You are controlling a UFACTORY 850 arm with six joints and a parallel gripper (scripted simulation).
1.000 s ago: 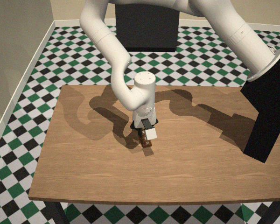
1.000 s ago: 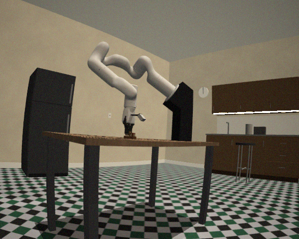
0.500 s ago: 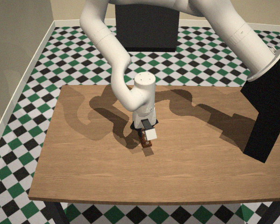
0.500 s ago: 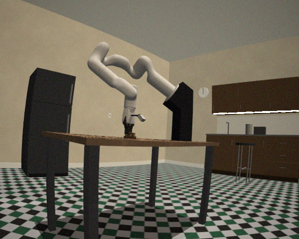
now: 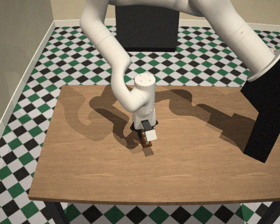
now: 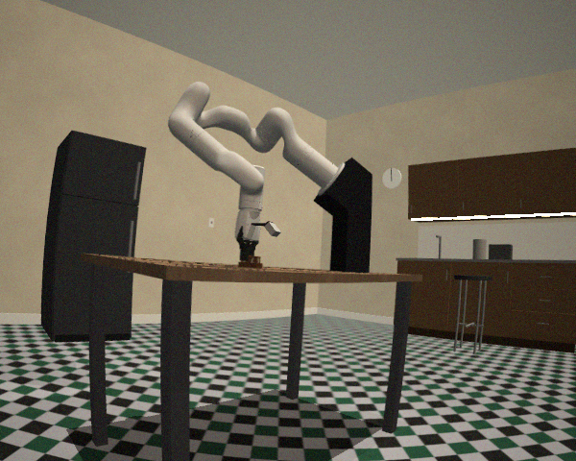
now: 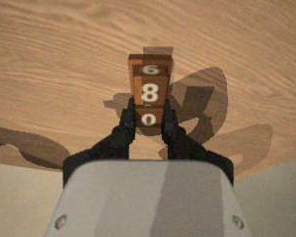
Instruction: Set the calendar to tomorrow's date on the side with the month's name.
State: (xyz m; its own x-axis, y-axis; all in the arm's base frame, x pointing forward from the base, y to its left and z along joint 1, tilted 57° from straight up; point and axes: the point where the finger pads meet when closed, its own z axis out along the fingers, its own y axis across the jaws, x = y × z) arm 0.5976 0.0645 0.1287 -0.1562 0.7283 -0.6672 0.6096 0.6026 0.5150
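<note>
The brown calendar cube lies 1 cm below my hand.
</note>
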